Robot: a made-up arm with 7 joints.
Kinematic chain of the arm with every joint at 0, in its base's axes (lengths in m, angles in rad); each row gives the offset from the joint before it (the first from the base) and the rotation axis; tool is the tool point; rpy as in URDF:
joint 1: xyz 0 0 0.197 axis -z
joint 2: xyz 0 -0.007 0.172 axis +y
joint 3: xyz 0 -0.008 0.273 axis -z
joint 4: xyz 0 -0.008 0.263 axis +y
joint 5: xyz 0 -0.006 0.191 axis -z
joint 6: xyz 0 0 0.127 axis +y
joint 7: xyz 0 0 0.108 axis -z
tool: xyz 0 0 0 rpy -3.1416 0 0
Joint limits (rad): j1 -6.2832..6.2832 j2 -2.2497..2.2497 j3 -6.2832..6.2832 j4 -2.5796..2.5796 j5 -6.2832..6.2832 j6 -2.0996..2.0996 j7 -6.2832..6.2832
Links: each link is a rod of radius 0.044 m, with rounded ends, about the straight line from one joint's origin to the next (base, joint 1, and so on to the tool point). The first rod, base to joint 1, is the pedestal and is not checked.
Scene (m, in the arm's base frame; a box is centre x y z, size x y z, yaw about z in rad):
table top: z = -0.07
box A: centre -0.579 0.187 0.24 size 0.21 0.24 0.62 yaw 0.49
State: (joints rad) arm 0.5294 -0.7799 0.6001 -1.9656 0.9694 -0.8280 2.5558
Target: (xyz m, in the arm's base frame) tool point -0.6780 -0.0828 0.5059
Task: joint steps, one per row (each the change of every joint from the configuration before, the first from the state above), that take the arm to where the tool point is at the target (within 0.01 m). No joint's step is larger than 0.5 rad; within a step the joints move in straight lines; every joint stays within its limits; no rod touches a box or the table.
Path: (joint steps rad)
1: 0.0246 0.1774 -0.1091 -0.0177 0.0411 0.4879 0.0864
2: 0.0246 0.1773 -0.1090 -0.0176 0.0410 0.4880 0.0864
3: 0.0245 0.1774 -0.1091 -0.0177 0.0411 0.4879 0.0864
4: 0.0246 0.1773 -0.1091 -0.0176 0.0411 0.4879 0.0863
5: 0.0246 0.1774 -0.1090 -0.0177 0.0410 0.4880 0.0864
6: 0.0246 0.1774 -0.1091 -0.0176 0.0411 0.4879 0.0864
7: -0.1526 -0.1743 0.0321 0.1101 -0.0357 -0.4538 -0.0864
8: -0.1525 -0.1743 0.0320 0.1101 -0.0358 -0.4538 -0.0864
9: -0.1525 -0.1742 0.0321 0.1101 -0.0357 -0.4539 -0.0863
10: -0.1526 -0.1743 0.0321 0.1102 -0.0357 -0.4538 -0.0864
11: -0.1525 -0.1742 0.0321 0.1101 -0.0358 -0.4538 -0.0864
12: -0.1526 -0.1743 0.0321 0.1101 -0.0357 -0.4538 -0.0864

